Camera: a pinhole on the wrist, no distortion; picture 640 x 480 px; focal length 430.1 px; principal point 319.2 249.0 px. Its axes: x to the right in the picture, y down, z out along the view. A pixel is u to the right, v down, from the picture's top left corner.
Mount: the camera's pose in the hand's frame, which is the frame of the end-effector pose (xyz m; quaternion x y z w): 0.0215 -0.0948 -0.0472 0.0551 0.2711 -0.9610 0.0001
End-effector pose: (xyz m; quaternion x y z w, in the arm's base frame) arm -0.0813 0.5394 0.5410 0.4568 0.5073 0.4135 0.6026
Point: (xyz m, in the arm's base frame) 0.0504 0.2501 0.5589
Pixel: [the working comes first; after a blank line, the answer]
In the camera's frame: 0.2615 -0.1537 0.1938

outside the picture
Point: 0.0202 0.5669 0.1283
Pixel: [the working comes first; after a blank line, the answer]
In the camera's frame: -0.1365 0.2011 0.2435

outside the picture
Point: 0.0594 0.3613 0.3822
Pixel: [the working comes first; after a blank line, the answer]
In the camera's frame: 0.1104 -0.0164 0.2385

518.3 219.4
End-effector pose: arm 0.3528 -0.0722 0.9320 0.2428 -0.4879 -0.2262 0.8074
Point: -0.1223 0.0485 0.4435
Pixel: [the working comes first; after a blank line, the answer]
In the camera's frame: 0.5898 -0.0053 0.3712

outside the picture
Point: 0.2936 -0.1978 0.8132
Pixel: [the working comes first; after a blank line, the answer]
In the camera's frame: 0.0408 0.0314 0.1113

476.8 370.1
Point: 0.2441 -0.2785 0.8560
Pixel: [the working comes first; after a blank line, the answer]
In the camera's frame: -0.0249 0.0304 0.1918

263.3 317.1
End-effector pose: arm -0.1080 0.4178 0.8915 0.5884 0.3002 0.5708 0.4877
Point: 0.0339 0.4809 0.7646
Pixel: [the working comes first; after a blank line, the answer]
In the camera's frame: -0.0300 -0.0180 0.1662

241.5 202.4
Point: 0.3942 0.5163 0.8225
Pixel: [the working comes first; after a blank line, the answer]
In the camera's frame: -0.1817 -0.1676 0.4646

150.9 93.9
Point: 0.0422 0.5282 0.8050
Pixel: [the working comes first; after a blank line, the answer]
In the camera's frame: -0.0891 -0.0336 0.1518

66.8 153.7
